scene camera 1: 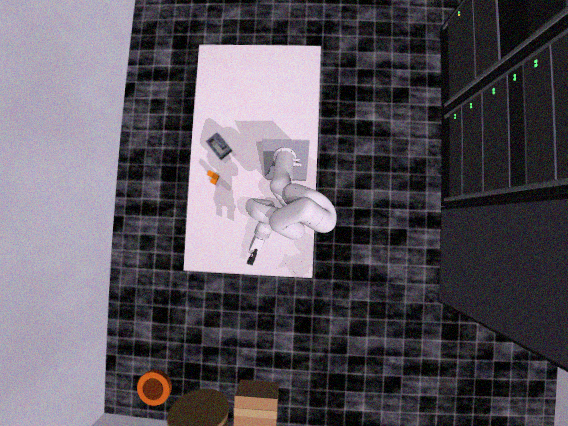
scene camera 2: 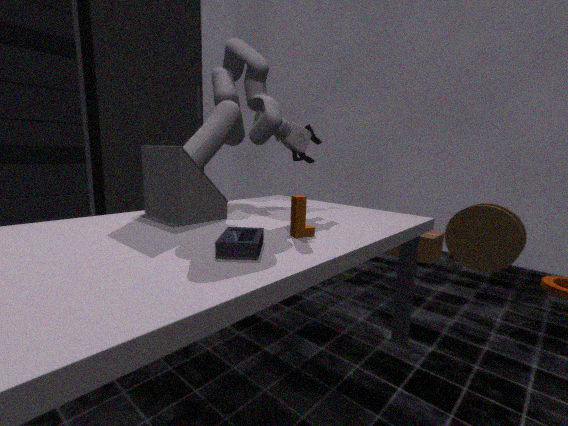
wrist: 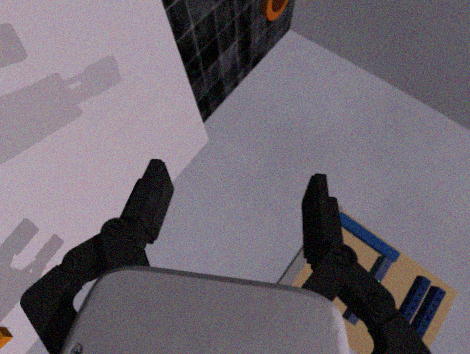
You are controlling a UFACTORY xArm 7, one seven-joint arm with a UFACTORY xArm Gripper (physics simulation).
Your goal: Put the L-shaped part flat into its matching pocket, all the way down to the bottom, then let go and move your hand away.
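Frame: origin at the arm's base, x left, y ahead, z down, level; metres.
Seen in the pictures: gripper, between the fingertips: [scene camera 1: 250, 258] [scene camera 2: 316, 152] [wrist: 236, 180]; arm's base, origin of its link: [scene camera 1: 284, 157] [scene camera 2: 182, 169].
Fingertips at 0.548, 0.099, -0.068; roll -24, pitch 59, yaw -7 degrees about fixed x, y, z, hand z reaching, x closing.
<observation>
Pixels of each thing's top centre, then the offset from my fingertips to it, as dx, dy, dz. "spot": a spot on its surface instead. Level surfaces: height alone.
- orange L-shaped part, centre of its top: [scene camera 2: 303, 196] [scene camera 1: 209, 175] -0.406, +0.322, +0.117
- same part, a spot on its surface: [wrist: 4, 337] spot: -0.376, +0.321, +0.203
- dark grey block with the L-shaped pocket, centre of its top: [scene camera 2: 241, 234] [scene camera 1: 218, 145] -0.612, +0.324, +0.190
- white table, height of its surface: dz +0.227
The orange L-shaped part [scene camera 1: 213, 177] [scene camera 2: 298, 217] stands upright on the table, its long leg pointing up and its short leg along the table top. An orange corner, likely the same part [wrist: 4, 337], shows at the lower left in the wrist view. The dark grey block with the L-shaped pocket [scene camera 1: 214, 151] [scene camera 2: 237, 251] lies flat near it, closer to the table's far end in scene camera 1; its pocket looks empty. My gripper [scene camera 1: 251, 260] [scene camera 2: 317, 152] [wrist: 236, 180] is wide open and empty, high above the table and well away from part and block, pointing sideways.
The arm's grey base [scene camera 1: 302, 172] [scene camera 2: 175, 185] stands on the white table [scene camera 1: 255, 85] [scene camera 2: 125, 300] [wrist: 125, 125]. On the floor are an orange ring-shaped object [scene camera 1: 140, 388], a round brown-topped object [scene camera 1: 198, 406] [scene camera 2: 485, 237] and a box [scene camera 1: 256, 410] [scene camera 2: 431, 245]. Dark cabinets [scene camera 1: 490, 250] stand beyond.
</observation>
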